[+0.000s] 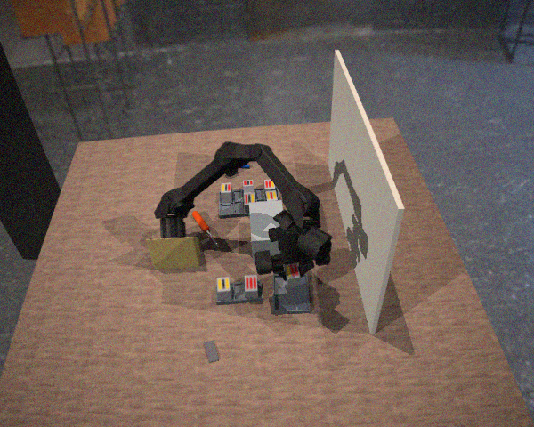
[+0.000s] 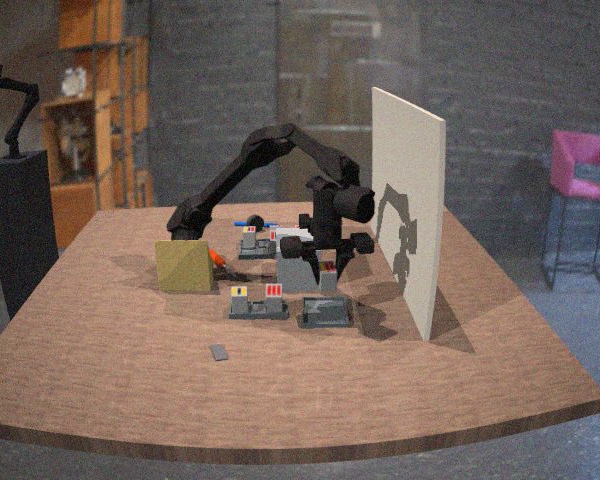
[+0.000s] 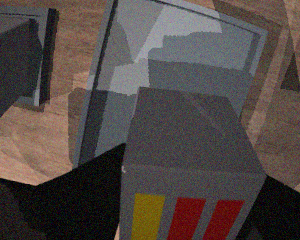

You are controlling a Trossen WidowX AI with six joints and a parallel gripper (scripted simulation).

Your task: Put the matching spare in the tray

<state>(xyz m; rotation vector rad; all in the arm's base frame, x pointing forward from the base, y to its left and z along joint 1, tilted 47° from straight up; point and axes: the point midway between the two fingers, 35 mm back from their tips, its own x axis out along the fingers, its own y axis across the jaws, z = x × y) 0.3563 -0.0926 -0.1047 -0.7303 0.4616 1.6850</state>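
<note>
My gripper tip is 70 mm above the grey tray. The rest, counted from my gripper tip: mounted grey unit: 200 mm to the left, 80 mm behind, 20 mm below; rack: 150 mm behind, 70 mm below; grey spare: 30 mm above.
</note>
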